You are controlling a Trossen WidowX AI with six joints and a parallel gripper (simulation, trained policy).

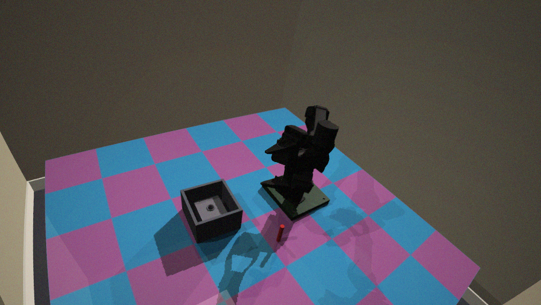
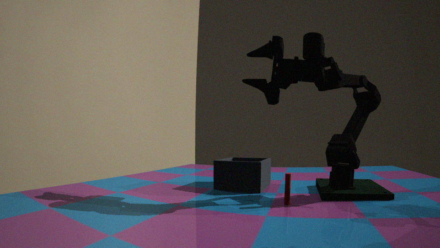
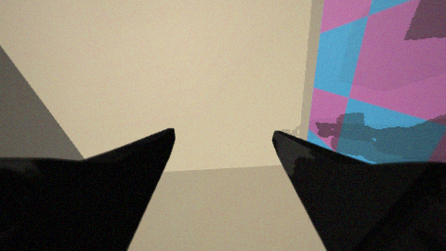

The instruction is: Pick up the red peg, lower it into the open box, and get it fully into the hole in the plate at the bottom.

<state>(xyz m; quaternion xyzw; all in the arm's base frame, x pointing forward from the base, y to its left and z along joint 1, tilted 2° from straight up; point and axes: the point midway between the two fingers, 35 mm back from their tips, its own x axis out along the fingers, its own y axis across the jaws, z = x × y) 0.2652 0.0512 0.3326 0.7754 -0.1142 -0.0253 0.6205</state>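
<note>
My gripper tip is 110 mm past the red peg, 30 mm to the right of it and 320 mm above it. From my gripper tip the other things lie so: grey plate 10 mm ahead, 190 mm to the right, 320 mm below; then dark grey box 10 mm ahead, 190 mm to the right, 340 mm below.
</note>
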